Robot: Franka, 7 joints.
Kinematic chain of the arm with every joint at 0, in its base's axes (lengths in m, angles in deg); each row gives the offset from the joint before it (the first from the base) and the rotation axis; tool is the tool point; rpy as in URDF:
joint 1: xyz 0 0 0.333 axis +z
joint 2: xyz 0 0 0 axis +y
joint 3: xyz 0 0 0.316 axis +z
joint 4: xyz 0.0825 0 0 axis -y
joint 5: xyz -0.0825 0 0.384 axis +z
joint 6: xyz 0 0 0 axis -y
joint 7: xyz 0.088 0 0 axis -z
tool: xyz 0 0 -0.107 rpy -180 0 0
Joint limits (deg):
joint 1: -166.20..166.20
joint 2: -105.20..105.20
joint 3: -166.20..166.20
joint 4: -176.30..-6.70
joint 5: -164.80..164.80
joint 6: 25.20..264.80
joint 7: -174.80..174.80
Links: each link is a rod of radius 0.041 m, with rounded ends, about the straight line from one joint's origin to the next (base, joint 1, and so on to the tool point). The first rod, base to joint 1, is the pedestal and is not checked.
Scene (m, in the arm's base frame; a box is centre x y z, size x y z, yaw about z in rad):
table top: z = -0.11
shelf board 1: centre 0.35 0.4 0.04 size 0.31 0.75 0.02 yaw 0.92
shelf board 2: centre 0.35 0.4 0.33 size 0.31 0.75 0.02 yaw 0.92
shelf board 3: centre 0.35 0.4 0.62 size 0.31 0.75 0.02 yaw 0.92
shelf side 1: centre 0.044 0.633 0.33 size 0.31 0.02 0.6 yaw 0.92
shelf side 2: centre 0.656 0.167 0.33 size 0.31 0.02 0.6 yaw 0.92
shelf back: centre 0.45 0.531 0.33 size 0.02 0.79 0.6 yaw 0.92
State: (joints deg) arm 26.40 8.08 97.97 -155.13 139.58 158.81 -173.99
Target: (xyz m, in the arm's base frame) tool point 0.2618 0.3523 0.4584
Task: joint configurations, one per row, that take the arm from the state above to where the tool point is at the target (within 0.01 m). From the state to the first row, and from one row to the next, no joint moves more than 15 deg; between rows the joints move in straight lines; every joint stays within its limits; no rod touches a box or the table.
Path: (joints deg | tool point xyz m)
1: 30.87 -4.99 93.62 -152.90 135.77 162.95 -171.25 | -0.1621 0.3192 0.2152
2: 35.34 -18.05 89.28 -150.67 131.96 167.09 -168.51 | -0.1458 0.3460 0.2472
3: 39.82 -31.12 84.93 -148.44 128.16 171.23 -165.77 | -0.1435 0.3654 0.2998
4: 44.29 -44.19 80.59 -146.21 124.35 175.37 -163.03 | -0.1577 0.3699 0.3675
5: 48.76 -57.26 76.24 -143.99 120.54 179.51 -160.29 | -0.1876 0.3521 0.4427
6: 53.23 -70.32 71.90 -141.76 116.73 183.65 -157.55 | -0.2294 0.3068 0.5162
7: 57.70 -83.39 67.55 -139.53 112.92 187.79 -154.81 | -0.2763 0.2319 0.5781
8: 44.25 -69.48 64.15 -138.62 118.02 184.23 -159.61 | -0.1635 0.3306 0.5722
9: 30.81 -55.57 60.75 -137.72 123.11 180.67 -164.40 | -0.0244 0.3870 0.5495
10: 17.36 -41.67 57.34 -136.81 128.20 177.11 -169.20 | 0.1237 0.3940 0.5111
11: 3.91 -27.76 53.94 -135.91 133.29 173.55 -173.99 | 0.2618 0.3523 0.4584

